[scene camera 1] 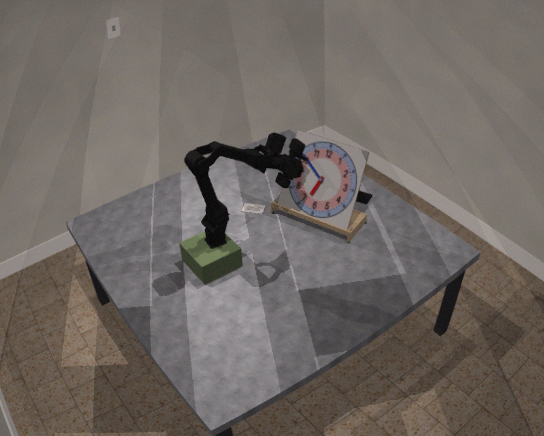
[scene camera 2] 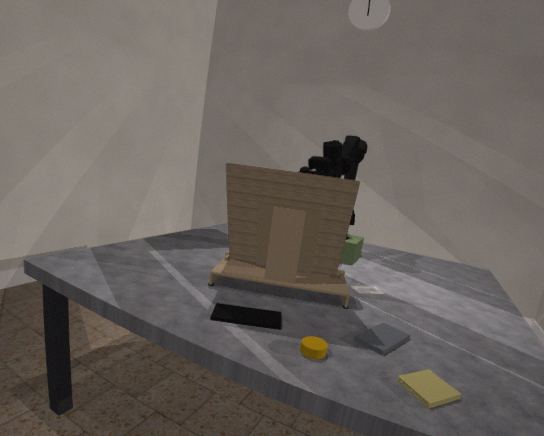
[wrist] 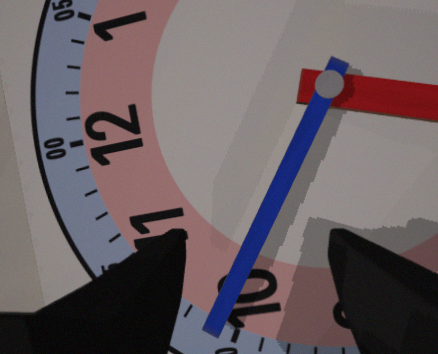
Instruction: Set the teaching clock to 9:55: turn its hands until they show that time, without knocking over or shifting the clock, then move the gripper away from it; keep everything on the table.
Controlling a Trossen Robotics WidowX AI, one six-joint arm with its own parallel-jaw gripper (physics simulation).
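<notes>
The teaching clock stands upright on its wooden base; its wooden back shows in scene camera 2. The blue minute hand points just past the 50 mark, towards 11. The red hour hand points between 6 and 7, closer to 7. My gripper is part open and holds nothing. In the wrist view its fingertips appear on either side of the blue hand's outer half, apart from it. Their depth relative to the hand is unclear.
A white card lies between the arm's green base block and the clock. Behind the clock lie a black slab, an orange disc, a grey slab and a yellow pad near the table edge.
</notes>
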